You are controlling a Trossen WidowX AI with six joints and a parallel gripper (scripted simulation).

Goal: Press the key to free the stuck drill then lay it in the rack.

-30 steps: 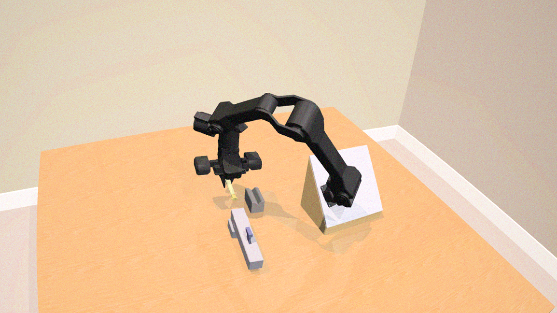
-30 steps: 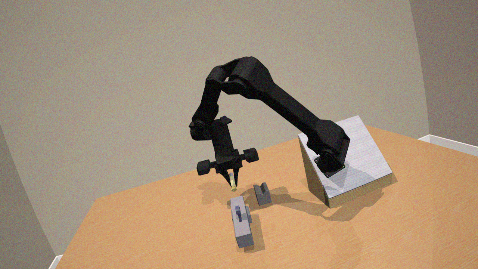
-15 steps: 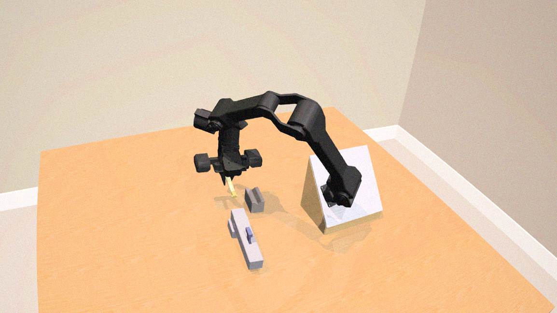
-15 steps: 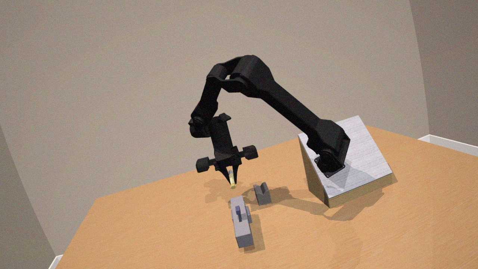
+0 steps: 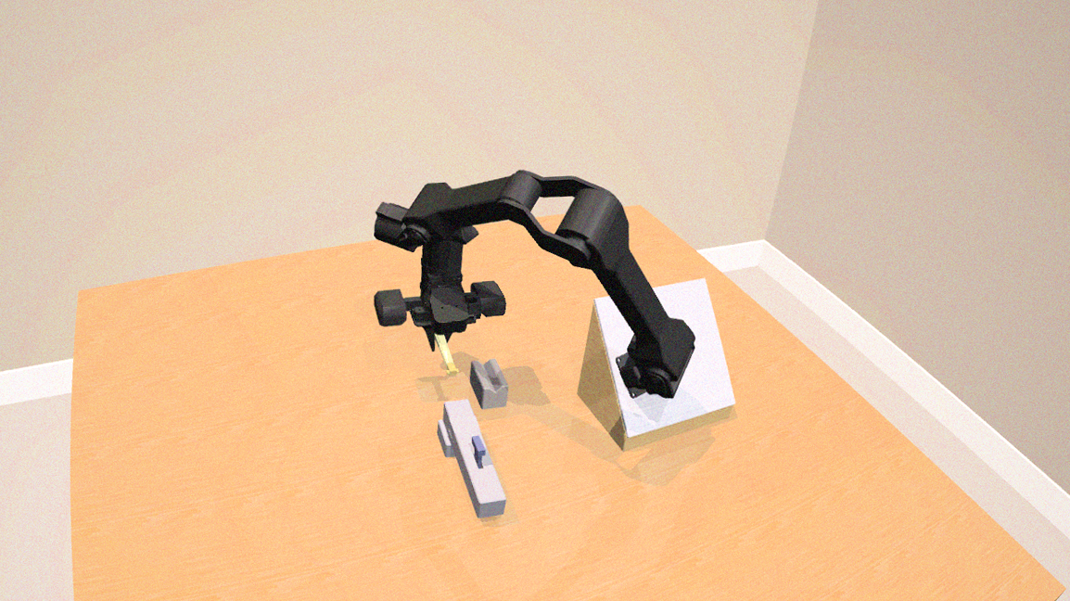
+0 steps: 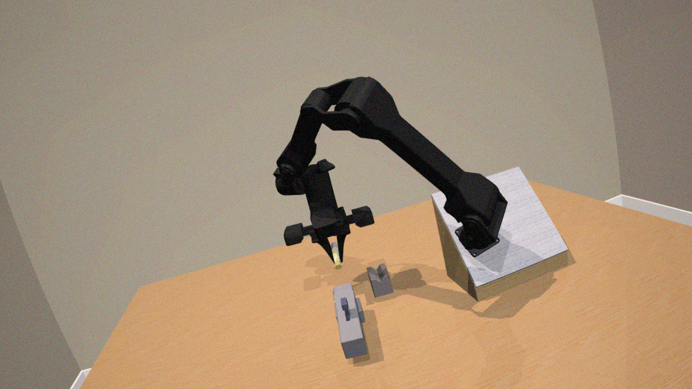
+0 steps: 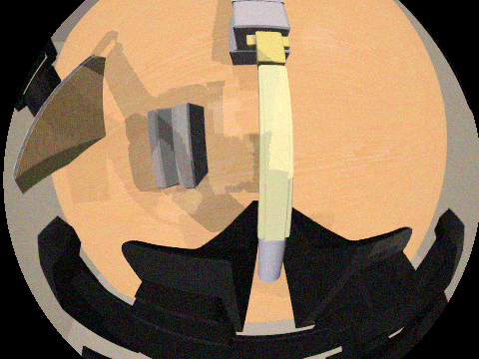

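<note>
The grey rack is 6 cm behind my gripper tip, 5 cm to the left of it and 5 cm below it. The rest, counted from my gripper tip: drill 4 cm to the left, 3 cm above, 1 cm ahead; blue key 22 cm to the left, 6 cm ahead, 2 cm below; grey holder block 19 cm to the left, 5 cm ahead, 3 cm below.
</note>
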